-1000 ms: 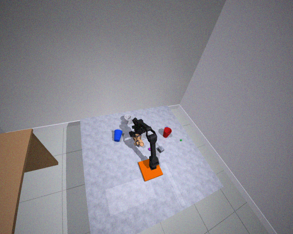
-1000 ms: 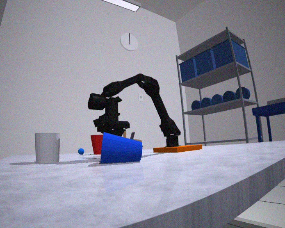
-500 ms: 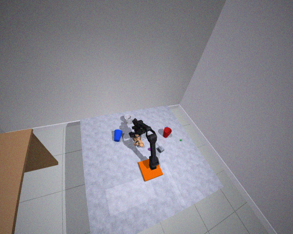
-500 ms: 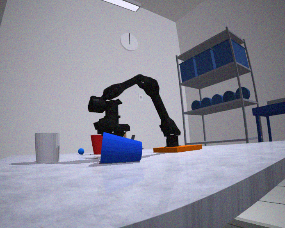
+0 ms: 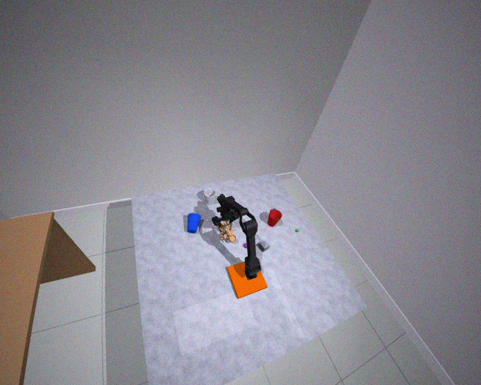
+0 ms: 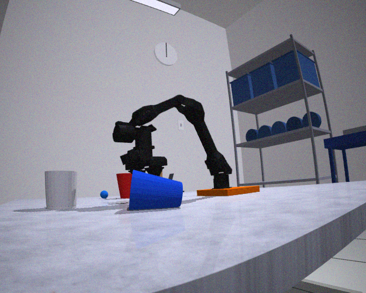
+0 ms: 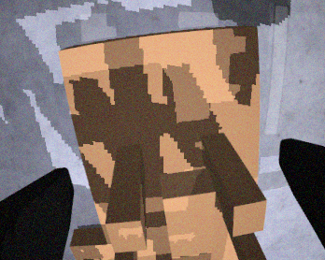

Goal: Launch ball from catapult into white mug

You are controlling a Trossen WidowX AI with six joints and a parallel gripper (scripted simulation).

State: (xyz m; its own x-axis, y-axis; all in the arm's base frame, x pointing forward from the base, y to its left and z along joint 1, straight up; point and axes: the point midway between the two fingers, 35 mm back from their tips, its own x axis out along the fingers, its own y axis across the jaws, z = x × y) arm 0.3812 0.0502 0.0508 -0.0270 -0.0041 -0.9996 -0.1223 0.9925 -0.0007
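Now: the purple ball 18 cm behind my gripper tip, 10 cm to the right of it and 3 cm below it. Also, from my gripper tip: grey block 23 cm behind, 22 cm to the right, 2 cm below; then wooden catapult 6 cm behind, 1 cm to the left, 1 cm above; then white mug 27 cm ahead, 4 cm to the left, 1 cm below.
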